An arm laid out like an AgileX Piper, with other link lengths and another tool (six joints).
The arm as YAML. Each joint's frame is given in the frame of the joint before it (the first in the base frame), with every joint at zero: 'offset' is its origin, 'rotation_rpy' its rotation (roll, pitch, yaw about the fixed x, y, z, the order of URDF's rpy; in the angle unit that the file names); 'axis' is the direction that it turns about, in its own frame. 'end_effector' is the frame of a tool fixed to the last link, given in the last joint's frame.
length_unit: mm
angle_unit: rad
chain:
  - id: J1
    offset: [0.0, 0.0, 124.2]
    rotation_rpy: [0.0, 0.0, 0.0]
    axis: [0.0, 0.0, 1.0]
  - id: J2
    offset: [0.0, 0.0, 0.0]
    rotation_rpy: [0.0, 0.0, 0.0]
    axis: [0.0, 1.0, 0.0]
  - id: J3
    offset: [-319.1, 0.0, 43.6]
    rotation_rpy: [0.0, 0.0, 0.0]
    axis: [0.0, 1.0, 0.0]
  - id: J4
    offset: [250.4, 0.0, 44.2]
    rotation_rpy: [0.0, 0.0, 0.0]
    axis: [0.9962, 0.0, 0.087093]
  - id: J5
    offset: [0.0, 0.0, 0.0]
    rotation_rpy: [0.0, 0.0, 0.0]
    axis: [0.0, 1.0, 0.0]
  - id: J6
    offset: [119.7, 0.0, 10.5]
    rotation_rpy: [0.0, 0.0, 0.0]
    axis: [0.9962, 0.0, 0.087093]
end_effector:
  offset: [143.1, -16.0, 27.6]
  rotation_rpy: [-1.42, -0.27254, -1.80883]
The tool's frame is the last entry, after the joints.
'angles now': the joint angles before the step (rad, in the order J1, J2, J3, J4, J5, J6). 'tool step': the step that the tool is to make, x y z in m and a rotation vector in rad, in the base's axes. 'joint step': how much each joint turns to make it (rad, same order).
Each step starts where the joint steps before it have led.
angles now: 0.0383, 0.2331, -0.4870, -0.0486, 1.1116, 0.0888
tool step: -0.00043, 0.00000, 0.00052, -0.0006, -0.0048, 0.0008
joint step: 0.0001, -0.0059, 0.0002, 0.0000, 0.0009, -0.0011
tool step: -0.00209, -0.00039, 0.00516, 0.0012, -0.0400, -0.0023
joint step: -0.0027, -0.0400, 0.0000, 0.0001, -0.0001, -0.0005
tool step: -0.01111, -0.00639, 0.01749, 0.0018, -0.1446, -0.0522
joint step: -0.0530, -0.1477, 0.0000, 0.0010, 0.0030, -0.0007
